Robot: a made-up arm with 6 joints.
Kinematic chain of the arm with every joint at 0, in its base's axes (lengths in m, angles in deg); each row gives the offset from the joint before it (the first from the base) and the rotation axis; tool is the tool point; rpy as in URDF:
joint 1: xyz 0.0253 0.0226 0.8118 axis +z
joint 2: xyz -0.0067 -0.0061 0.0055 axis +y
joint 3: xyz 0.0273 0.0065 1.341 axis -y
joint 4: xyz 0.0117 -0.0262 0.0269 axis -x
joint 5: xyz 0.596 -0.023 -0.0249 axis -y
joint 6: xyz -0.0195 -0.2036 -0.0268 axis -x
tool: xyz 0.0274 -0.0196 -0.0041 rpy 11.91 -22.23 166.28
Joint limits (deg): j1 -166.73..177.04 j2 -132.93..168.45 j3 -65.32..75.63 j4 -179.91..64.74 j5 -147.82..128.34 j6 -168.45..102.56
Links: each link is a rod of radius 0.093 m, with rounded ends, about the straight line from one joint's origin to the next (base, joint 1, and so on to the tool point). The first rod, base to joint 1, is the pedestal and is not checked.
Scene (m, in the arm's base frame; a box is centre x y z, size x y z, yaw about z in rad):
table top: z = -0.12
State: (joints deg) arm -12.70 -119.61 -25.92 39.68 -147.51 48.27
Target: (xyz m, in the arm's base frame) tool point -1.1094 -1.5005 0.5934
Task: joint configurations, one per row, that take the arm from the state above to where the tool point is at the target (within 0.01 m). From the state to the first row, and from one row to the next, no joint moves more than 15 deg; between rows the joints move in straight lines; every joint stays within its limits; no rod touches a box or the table.
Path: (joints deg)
1: -0.57 -117.43 -13.80 42.77 -147.57 48.06
2: 11.55 -115.24 -1.69 45.86 -147.63 47.84
3: 23.68 -113.06 10.43 48.96 -147.70 47.63
4: 35.81 -110.87 22.55 52.05 -147.76 47.41
5: 47.94 -108.69 34.66 55.14 -147.82 47.20

